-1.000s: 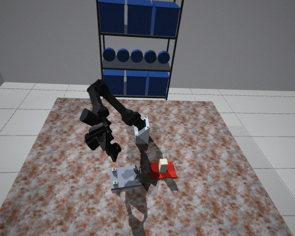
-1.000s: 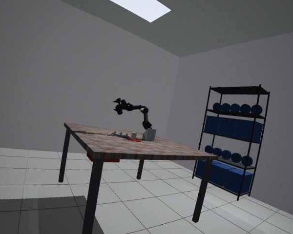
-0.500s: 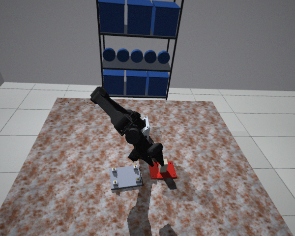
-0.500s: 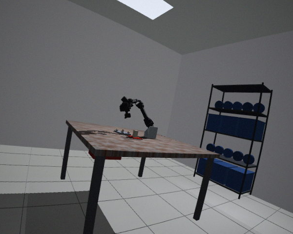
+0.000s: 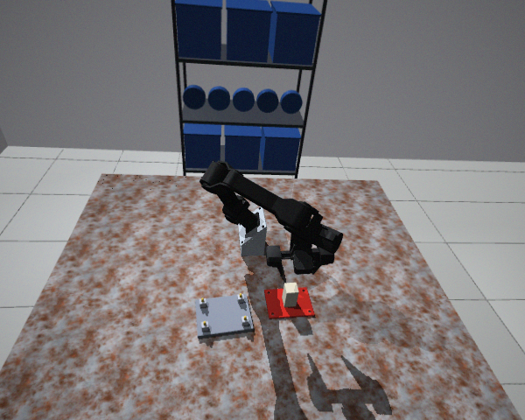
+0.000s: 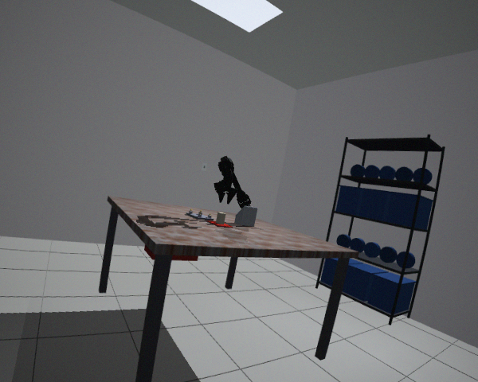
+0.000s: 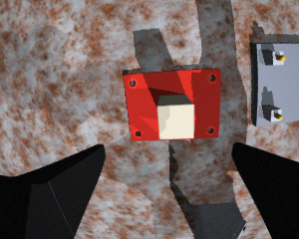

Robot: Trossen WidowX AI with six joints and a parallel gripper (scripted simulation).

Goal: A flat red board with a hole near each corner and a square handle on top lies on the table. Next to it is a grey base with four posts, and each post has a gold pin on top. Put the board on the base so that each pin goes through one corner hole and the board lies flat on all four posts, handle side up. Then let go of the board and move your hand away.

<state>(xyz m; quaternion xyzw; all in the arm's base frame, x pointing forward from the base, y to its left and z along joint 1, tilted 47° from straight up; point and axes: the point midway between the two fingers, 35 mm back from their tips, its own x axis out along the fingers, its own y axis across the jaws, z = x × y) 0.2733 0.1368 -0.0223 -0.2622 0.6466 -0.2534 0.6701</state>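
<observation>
My gripper tip is now 10 mm to the left of the red board and 120 mm above it. Also, from my gripper tip: grey base 40 mm ahead, 210 mm to the right, 130 mm below.
</observation>
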